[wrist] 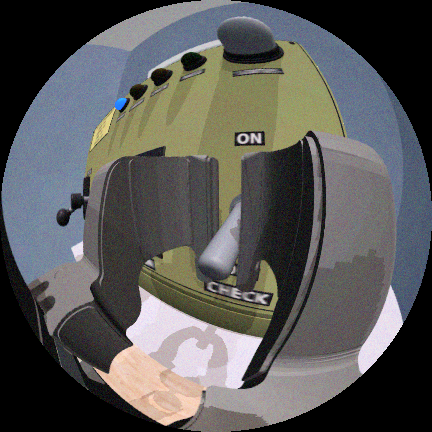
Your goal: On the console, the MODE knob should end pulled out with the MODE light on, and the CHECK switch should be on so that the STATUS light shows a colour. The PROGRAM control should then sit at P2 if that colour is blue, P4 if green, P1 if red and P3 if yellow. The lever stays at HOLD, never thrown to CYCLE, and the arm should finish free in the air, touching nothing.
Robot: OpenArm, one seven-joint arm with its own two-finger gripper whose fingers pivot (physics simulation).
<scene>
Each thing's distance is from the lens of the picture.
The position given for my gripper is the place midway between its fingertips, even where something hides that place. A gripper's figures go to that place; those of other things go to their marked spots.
my gripper [232,222]: 0.06 m
check switch [216,261]: 0.04 m
</scene>
